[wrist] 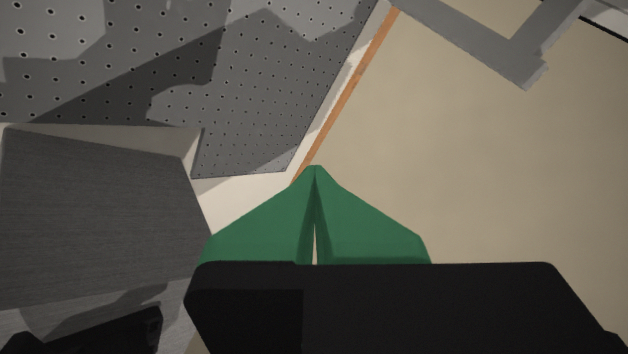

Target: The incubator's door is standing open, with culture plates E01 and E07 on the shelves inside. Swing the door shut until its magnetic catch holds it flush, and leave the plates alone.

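Where they show: gripper, fingertip midpoint: (314, 176); arm's base, link origin: (100, 347).
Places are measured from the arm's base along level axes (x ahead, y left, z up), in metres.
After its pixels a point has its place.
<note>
My gripper (314, 176) {x 0.341, y -0.056, z 0.069 m} is shut and empty, its green fingertips meeting at the middle of the wrist view. A grey frame with an opening (475, 40) {x 0.424, y -0.110, z 0.063 m}, which looks like part of the incubator's door, shows at the upper right, apart from the fingertips. Beige floor shows through its opening. Its upper part is cut off by the view's edge, so how far the door stands open cannot be told. Culture plates E01 and E07 and the shelves do not show in this view.
A grey perforated board (260, 90) {x 0.223, y -0.235, z -0.241 m} with shadows across it fills the upper left. An orange-brown edge strip (350, 85) runs along the right side, beside the beige floor (475, 165). A dark brushed block (95, 210) {x 0.087, y -0.007, z -0.127 m} stands at the left. A black part (110, 330) {x 0.044, y -0.007, z 0.001 m} shows at the lower left.
</note>
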